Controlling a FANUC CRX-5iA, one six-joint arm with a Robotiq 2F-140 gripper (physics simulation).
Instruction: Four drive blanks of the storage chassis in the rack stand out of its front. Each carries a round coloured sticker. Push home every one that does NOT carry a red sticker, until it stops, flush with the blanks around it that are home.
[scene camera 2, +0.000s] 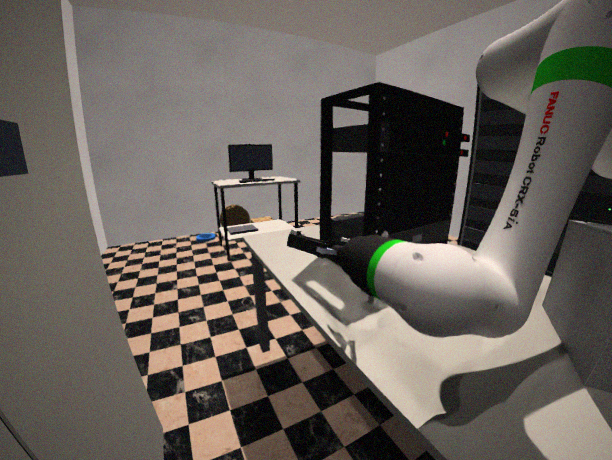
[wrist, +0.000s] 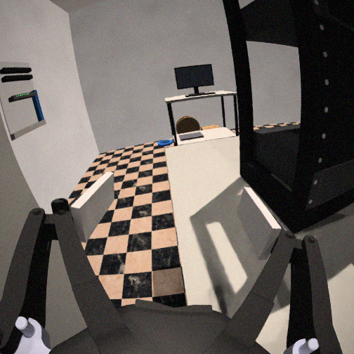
Scene:
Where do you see the gripper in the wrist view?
At 177, 193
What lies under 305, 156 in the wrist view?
A black rack.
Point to the gripper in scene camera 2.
317, 239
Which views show the black rack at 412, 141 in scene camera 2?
Scene camera 2 and the wrist view: all of them.

